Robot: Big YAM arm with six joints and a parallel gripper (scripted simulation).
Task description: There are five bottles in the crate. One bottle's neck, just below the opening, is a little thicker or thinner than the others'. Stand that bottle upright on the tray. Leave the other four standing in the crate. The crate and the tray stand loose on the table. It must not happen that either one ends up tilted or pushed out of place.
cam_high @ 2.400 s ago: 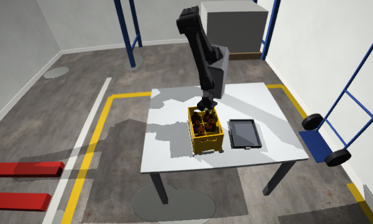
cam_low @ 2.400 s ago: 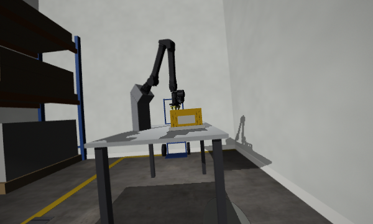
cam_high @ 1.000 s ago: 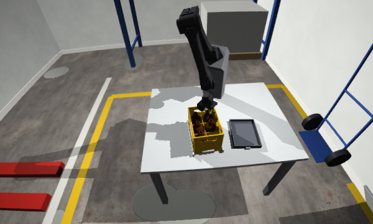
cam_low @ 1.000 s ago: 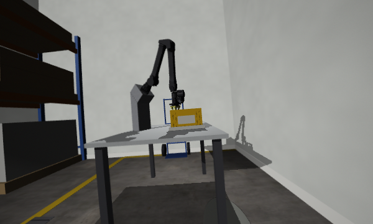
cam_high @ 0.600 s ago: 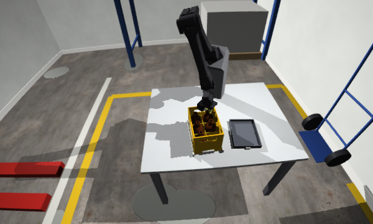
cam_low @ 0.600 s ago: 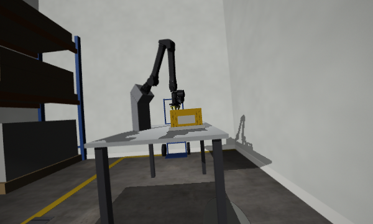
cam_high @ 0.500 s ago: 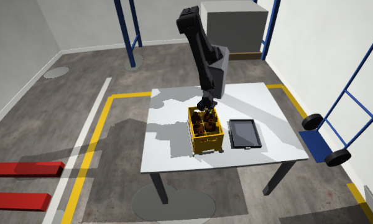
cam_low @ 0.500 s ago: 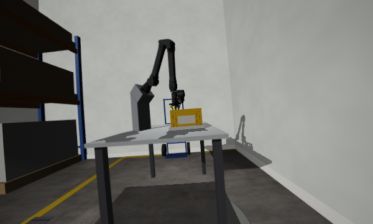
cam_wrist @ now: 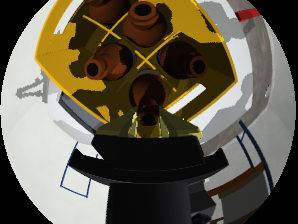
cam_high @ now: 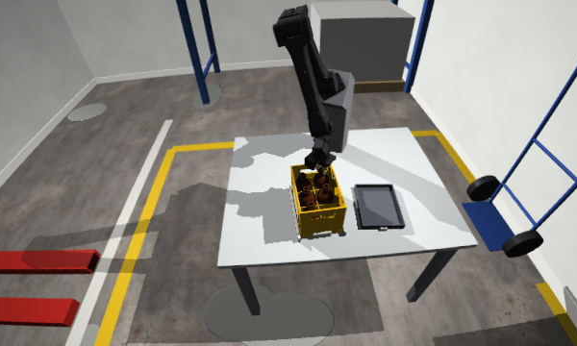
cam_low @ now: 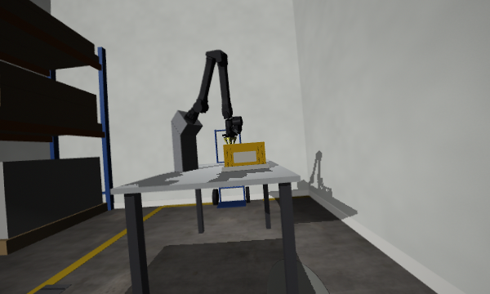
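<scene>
Right now the brown bottle is 6 cm below my hand. Round my hand: dark tray 20 cm ahead, 20 cm to the left, 15 cm below; then crate 7 cm ahead, 7 cm to the right, 8 cm below.
</scene>
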